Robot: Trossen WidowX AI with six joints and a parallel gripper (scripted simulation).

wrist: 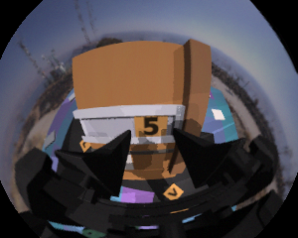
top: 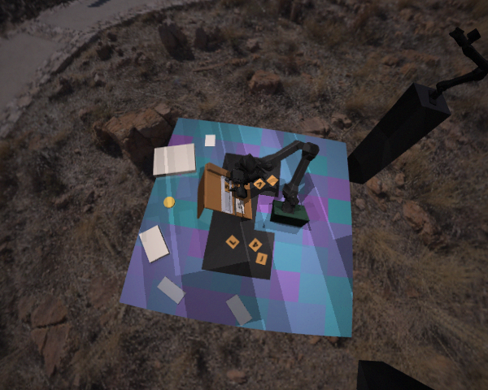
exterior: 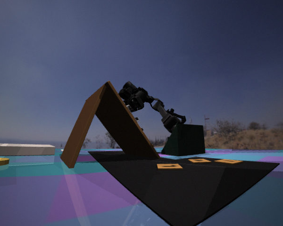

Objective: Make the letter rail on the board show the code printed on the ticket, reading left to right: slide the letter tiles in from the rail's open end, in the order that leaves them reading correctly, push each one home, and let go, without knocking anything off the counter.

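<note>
Now: gripper tip 26 cm to the right of the letter tile, 20 cm past it and 18 cm above it. Also, from my gripper tip: black mat 18 cm below, 14 cm behind, 6 cm to the left; then yellow disc 36 cm ahead, 18 cm below, 11 cm to the left; then white ticket 10 cm below, 7 cm to the left, 7 cm behind.
</note>
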